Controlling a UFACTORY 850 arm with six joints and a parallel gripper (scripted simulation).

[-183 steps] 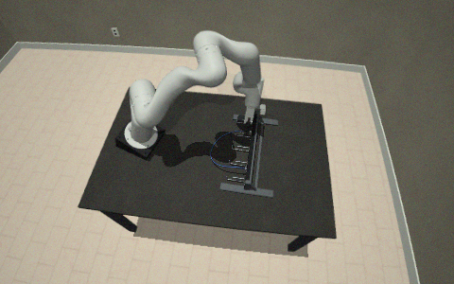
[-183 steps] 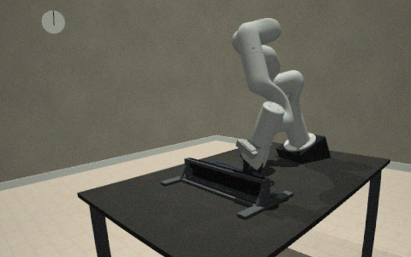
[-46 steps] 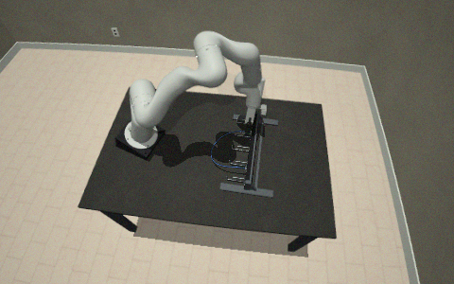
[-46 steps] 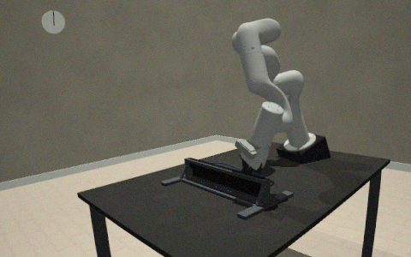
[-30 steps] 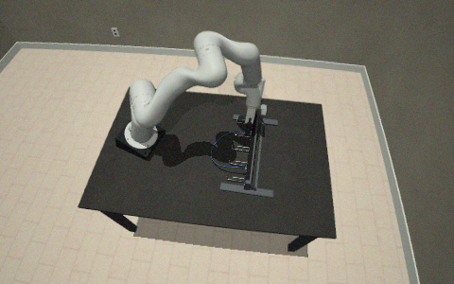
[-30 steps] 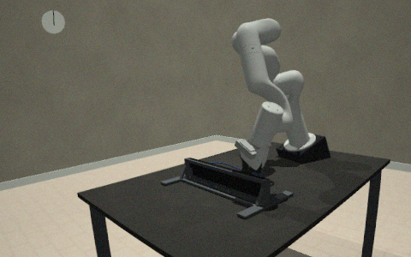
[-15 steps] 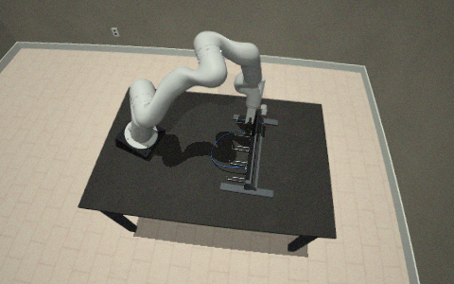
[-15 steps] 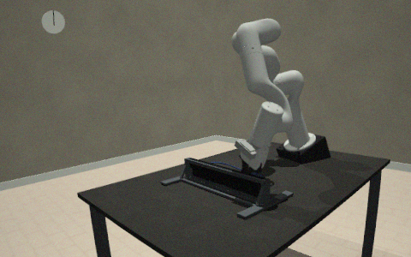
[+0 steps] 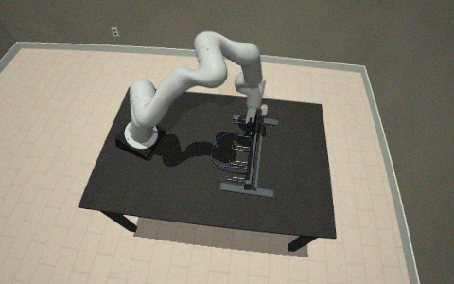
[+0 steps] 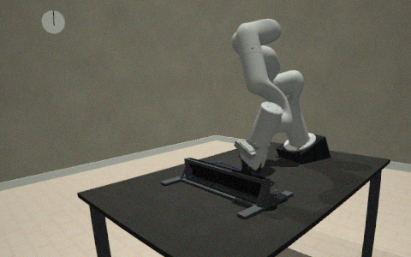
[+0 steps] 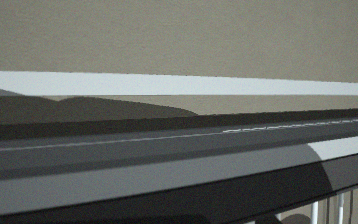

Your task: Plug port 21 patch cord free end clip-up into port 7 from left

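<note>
Right now my hand is 20 mm short of the plug, 10 mm to the left of it and 10 mm above it.
</note>
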